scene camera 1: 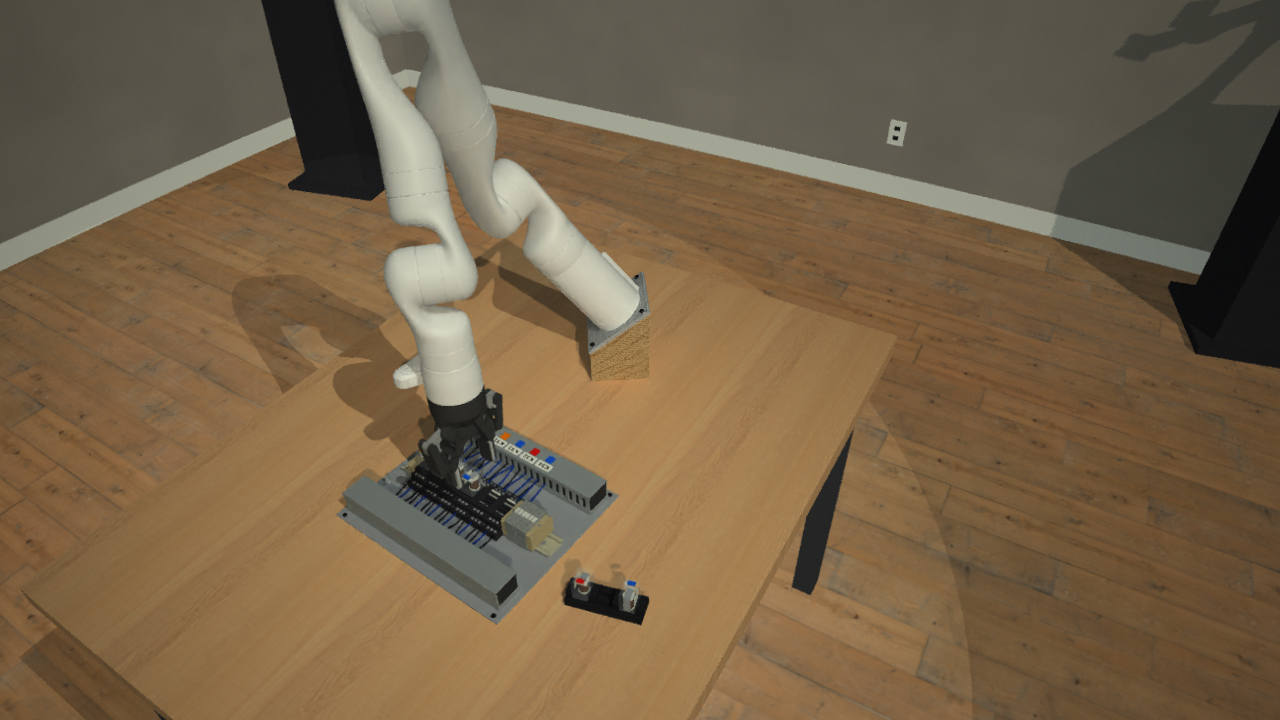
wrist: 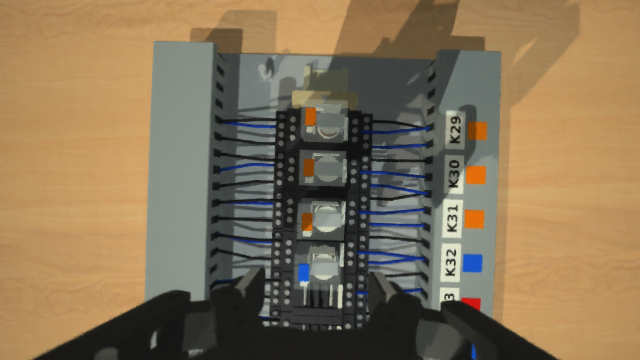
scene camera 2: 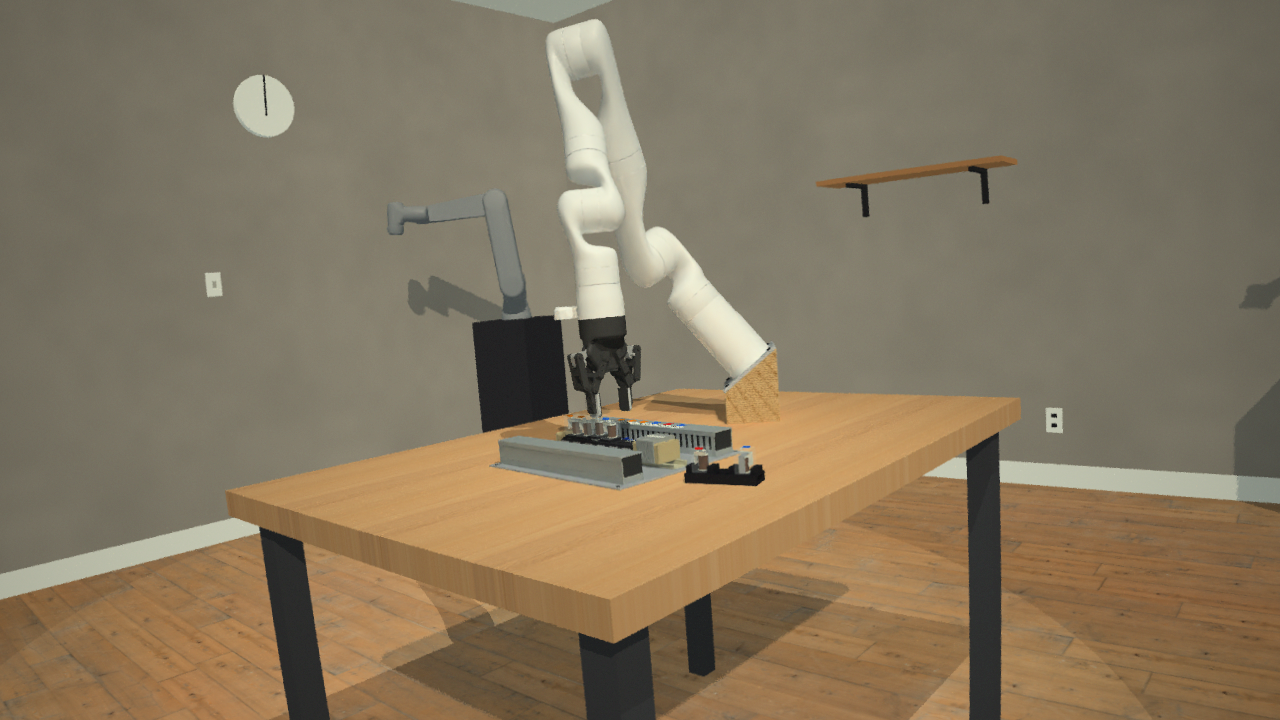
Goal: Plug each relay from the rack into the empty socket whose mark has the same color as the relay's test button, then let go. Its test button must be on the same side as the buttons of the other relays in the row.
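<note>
My gripper is open and empty, above the socket row, its fingers apart on either side of the row in the wrist view. A relay with a blue test button stands upright in the row, level with the blue K32 mark. Its button is on the left in the wrist view, like the orange buttons of three other relays. How deep it sits is hard to tell. The black rack holds a red-button relay and a blue-button relay.
Grey wire ducts flank the row. The right duct in the wrist view carries the labels and colored marks, with a red mark after K32, then a blue mark. A beige terminal block stands at the row's end.
</note>
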